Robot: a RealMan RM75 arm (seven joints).
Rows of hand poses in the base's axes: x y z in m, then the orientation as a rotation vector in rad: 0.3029, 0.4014, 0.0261, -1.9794, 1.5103, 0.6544; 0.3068, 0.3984, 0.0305, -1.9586, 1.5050, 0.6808; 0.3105, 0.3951, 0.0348, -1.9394, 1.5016, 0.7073; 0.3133, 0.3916, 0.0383, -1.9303, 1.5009, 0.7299; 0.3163, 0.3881, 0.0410, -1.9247, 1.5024, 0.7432; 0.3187, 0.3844, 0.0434, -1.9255, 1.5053, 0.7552; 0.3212, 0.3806, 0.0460, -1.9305, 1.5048, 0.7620; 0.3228, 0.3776, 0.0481, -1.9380, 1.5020, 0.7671; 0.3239, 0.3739, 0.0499, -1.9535, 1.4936, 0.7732; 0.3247, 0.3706, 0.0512, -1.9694, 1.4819, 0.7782; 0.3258, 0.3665, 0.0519, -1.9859, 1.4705, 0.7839; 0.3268, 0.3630, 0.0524, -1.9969, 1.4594, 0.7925; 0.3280, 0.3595, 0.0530, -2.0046, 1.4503, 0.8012; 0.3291, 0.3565, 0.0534, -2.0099, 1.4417, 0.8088; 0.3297, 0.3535, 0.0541, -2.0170, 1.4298, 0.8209; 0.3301, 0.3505, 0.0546, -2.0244, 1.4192, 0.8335; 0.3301, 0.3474, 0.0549, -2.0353, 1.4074, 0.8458; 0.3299, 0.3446, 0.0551, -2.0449, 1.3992, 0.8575
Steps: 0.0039, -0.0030, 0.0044, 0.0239, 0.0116, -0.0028; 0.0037, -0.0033, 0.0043, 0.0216, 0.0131, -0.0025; 0.0028, -0.0035, 0.0035, 0.0122, 0.0135, 0.0013; 0.0030, -0.0035, 0.0027, 0.0062, 0.0089, -0.0002; 0.0024, -0.0037, 0.0024, 0.0008, 0.0096, 0.0027; 0.0025, -0.0038, 0.0026, -0.0013, 0.0050, 0.0051; 0.0016, -0.0030, 0.0021, -0.0021, 0.0031, 0.0070; 0.0011, -0.0037, 0.0018, -0.0041, 0.0022, 0.0143; 0.0008, -0.0033, 0.0013, -0.0028, 0.0000, 0.0156; 0.0011, -0.0041, 0.0007, -0.0033, 0.0008, 0.0160; 0.0010, -0.0035, 0.0005, 0.0007, 0.0023, 0.0134; 0.0012, -0.0035, 0.0006, 0.0018, 0.0029, 0.0107; 0.0011, -0.0030, 0.0004, 0.0028, 0.0021, 0.0088; 0.0006, -0.0030, 0.0007, 0.0043, 0.0040, 0.0124; 0.0004, -0.0030, 0.0005, 0.0034, 0.0050, 0.0122; 0.0000, -0.0031, 0.0003, 0.0016, 0.0047, 0.0147; -0.0002, -0.0028, 0.0002, 0.0002, 0.0057, 0.0123
